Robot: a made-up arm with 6 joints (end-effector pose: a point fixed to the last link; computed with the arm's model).
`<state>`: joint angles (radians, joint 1 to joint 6).
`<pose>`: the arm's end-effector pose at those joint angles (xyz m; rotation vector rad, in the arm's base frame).
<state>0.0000 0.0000 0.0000 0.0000 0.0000 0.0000</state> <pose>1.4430 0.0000 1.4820 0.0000 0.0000 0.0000</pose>
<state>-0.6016 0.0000 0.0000 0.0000 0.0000 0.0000</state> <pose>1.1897 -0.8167 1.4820 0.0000 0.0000 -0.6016</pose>
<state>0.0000 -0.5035 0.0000 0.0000 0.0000 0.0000</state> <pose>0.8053 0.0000 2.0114 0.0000 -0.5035 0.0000</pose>
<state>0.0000 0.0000 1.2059 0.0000 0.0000 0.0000</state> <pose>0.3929 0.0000 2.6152 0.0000 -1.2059 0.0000</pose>
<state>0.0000 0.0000 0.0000 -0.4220 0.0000 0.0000</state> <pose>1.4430 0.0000 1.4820 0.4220 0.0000 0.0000</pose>
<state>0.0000 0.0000 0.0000 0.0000 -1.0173 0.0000</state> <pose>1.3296 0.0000 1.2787 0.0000 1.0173 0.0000</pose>
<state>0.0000 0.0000 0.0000 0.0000 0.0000 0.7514</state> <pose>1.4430 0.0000 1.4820 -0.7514 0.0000 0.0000</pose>
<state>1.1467 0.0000 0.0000 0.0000 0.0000 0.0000</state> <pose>0.5938 1.3152 1.4820 0.0000 0.0000 1.1467</pose>
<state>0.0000 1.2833 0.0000 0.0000 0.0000 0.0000</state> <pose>1.4122 0.0000 -0.5092 0.0000 1.2833 0.0000</pose>
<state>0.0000 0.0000 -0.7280 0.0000 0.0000 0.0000</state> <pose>1.2317 0.0000 0.5354 0.0000 0.7280 0.0000</pose>
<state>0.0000 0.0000 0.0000 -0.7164 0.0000 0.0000</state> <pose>1.4430 0.0000 1.4820 0.7164 0.0000 0.0000</pose>
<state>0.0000 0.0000 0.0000 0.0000 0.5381 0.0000</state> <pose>1.4092 0.0000 1.6045 0.0000 -0.5381 0.0000</pose>
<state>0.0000 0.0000 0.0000 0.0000 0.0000 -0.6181</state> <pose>1.4430 0.0000 1.4820 0.6181 0.0000 0.0000</pose>
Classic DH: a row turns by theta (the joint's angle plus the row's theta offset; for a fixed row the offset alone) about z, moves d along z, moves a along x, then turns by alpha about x. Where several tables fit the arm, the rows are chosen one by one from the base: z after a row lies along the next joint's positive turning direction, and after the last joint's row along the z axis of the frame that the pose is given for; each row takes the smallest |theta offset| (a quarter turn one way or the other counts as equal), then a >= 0, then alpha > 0; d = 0 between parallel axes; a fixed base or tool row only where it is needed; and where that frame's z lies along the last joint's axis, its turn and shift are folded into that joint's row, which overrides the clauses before.
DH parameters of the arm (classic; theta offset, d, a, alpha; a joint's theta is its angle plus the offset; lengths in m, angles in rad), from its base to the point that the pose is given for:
joint 1: 0 0.507 0.095 -1.5708
joint 2: -1.5708 0 0.779 3.1416
joint 3: 0 0 0.196 -1.5708
joint 4: 0 -1.109 0 1.5708
joint 5: 0 0 0 -1.5708
joint 6: 1.5708 -0.239 0 1.5708
tool (fixed): -1.5708 0 0 0

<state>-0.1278 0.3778 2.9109 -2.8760 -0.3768 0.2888</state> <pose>-0.8604 0.1338 1.7616 0.2535 -0.7608 2.7471</pose>
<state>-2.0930 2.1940 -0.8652 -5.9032 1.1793 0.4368</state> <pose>0.2883 0.3366 -0.4462 1.4623 0.9250 -0.8027</pose>
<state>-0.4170 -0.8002 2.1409 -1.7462 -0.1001 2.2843</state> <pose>-1.6578 0.7601 1.1217 -0.8338 -2.8689 -0.8363</pose>
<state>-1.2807 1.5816 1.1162 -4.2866 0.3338 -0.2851</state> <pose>0.6805 -2.0304 0.0458 -1.1199 1.0607 -0.2885</pose>
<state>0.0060 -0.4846 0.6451 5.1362 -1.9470 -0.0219</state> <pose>0.0723 0.2031 2.1644 0.0543 0.7373 1.1737</pose>
